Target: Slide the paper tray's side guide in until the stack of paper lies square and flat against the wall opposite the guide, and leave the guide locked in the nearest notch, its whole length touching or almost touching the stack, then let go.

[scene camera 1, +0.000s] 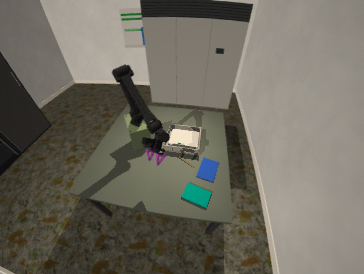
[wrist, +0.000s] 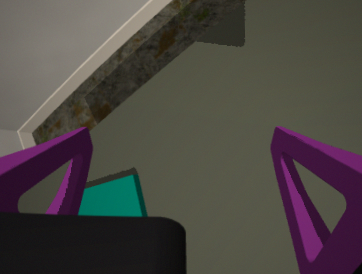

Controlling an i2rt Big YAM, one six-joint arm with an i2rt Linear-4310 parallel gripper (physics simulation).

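Seen in the pictures: gripper, fingertip midpoint: (scene camera 1: 153, 162) (wrist: 181, 137); arm's base at its link origin: (scene camera 1: 137, 119).
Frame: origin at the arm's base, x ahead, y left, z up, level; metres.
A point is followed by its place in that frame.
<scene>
The paper tray (scene camera 1: 171, 148) @(x 0.320, y -0.068, z -0.237 m) stands on the table, with a white stack of paper (scene camera 1: 184, 137) @(x 0.411, y 0.104, z -0.244 m) in it. A small green spot shows at the stack's near edge. The side guide is too small to make out clearly in the scene view, so its place against the stack cannot be told. The tray does not show in the wrist view. My gripper (scene camera 1: 154, 161) @(x 0.293, y -0.410, z 0.010 m) (wrist: 181, 137) @(x 0.293, y -0.410, z 0.010 m) is open and empty, its magenta fingers wide apart. It is just left of the tray's near left corner in the scene view, above the table.
A blue flat block (scene camera 1: 208, 170) @(x 0.678, y -0.211, z -0.277 m) lies near the table's right edge. A teal flat block (scene camera 1: 197, 195) @(x 0.612, y -0.454, z -0.267 m) (wrist: 114, 197) @(x 0.551, y -0.468, z -0.268 m) lies closer to the front. A thin brown stick (scene camera 1: 187, 162) @(x 0.487, y -0.162, z -0.280 m) lies in front of the tray. The table (scene camera 1: 145, 182) @(x 0.187, y -0.423, z -0.286 m) (wrist: 200, 100) @(x 0.322, y -0.536, z -0.286 m) stands near a wall.
</scene>
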